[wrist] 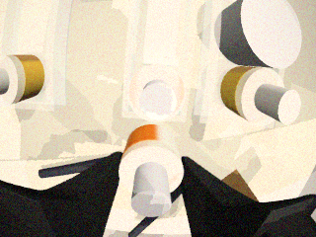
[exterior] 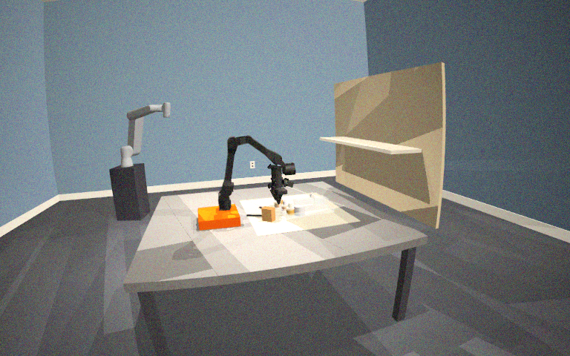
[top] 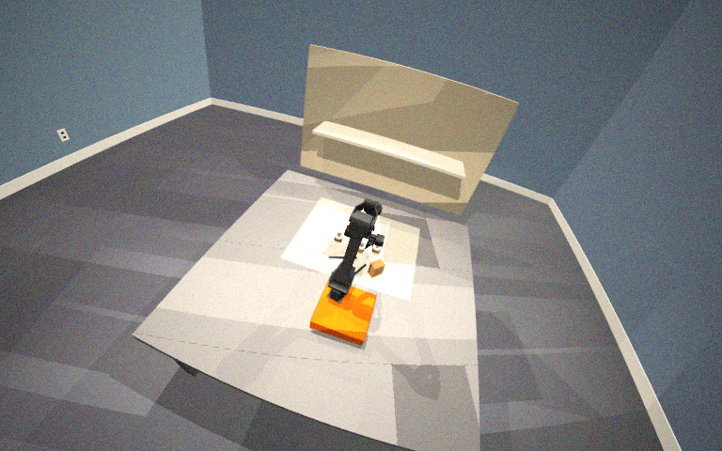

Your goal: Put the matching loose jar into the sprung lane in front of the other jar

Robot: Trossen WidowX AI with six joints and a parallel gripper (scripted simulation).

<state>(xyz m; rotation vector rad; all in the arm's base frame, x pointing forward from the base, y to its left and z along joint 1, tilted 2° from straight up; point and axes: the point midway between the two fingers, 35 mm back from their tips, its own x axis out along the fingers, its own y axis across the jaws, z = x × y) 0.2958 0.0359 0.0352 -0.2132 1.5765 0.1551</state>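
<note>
My gripper tip is now 110 mm short of the grey lid, 50 mm to the left of it and 30 mm above it. From my gripper tip the other things lie so: pusher lane (170 mm ahead, 70 mm to the left, 40 mm below); tan cube (60 mm behind, 110 mm to the right, 20 mm below); shelf (540 mm ahead, 140 mm to the left, 310 mm above).
</note>
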